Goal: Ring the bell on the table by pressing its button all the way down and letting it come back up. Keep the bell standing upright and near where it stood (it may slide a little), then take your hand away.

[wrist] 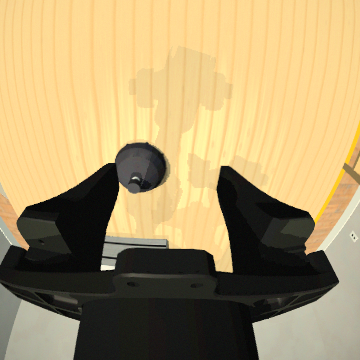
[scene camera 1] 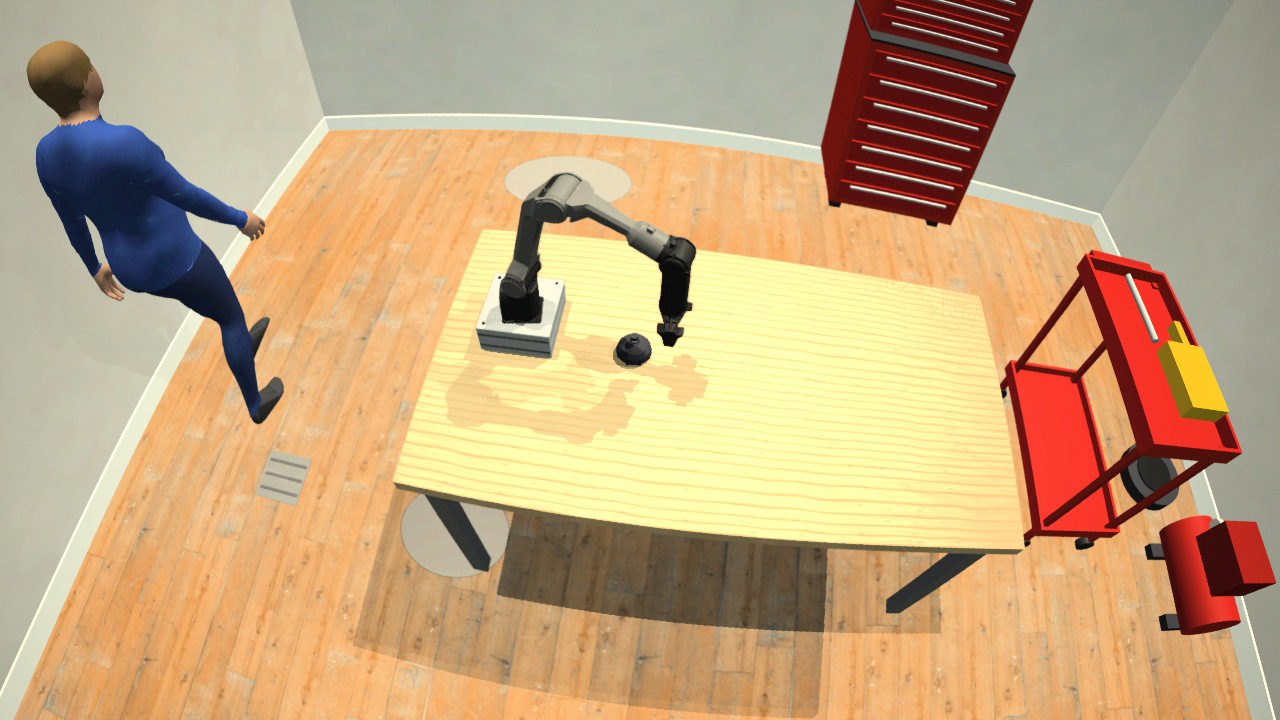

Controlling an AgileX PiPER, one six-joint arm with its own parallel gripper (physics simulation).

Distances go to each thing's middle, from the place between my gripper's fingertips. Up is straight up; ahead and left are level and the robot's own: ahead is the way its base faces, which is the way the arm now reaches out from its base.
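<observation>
There's the round bell (scene camera 1: 630, 352), and it's 6 cm to the left of my hand, 7 cm behind it and 13 cm below it.
</observation>
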